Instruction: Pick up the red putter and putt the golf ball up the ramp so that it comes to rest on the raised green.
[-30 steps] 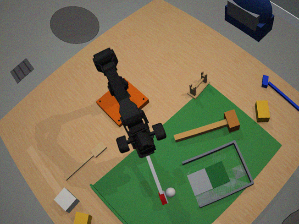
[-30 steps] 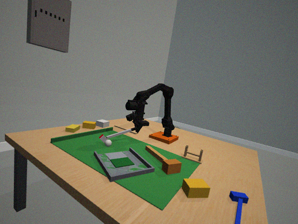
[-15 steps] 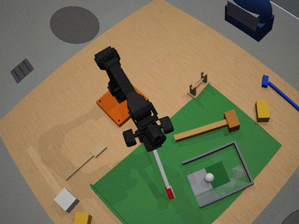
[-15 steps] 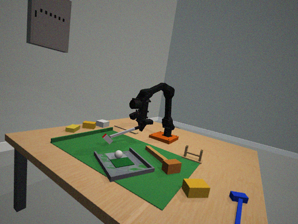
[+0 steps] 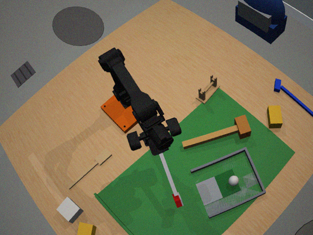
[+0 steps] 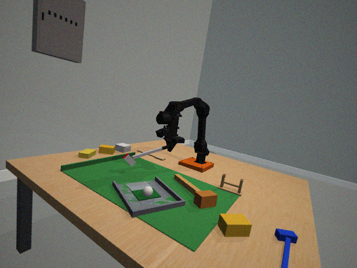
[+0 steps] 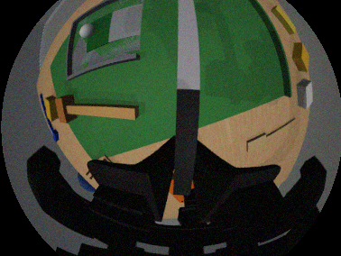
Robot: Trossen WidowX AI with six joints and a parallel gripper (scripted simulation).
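The red putter lies 120 mm ahead of my gripper tip, 30 mm to the right of it and 10 mm below it. The rest, counted from my gripper tip: white golf ball 270 mm ahead, 170 mm to the left, 100 mm below; low green wall 230 mm ahead, 280 mm to the right, 110 mm below; white block 460 mm to the right, 100 mm below.
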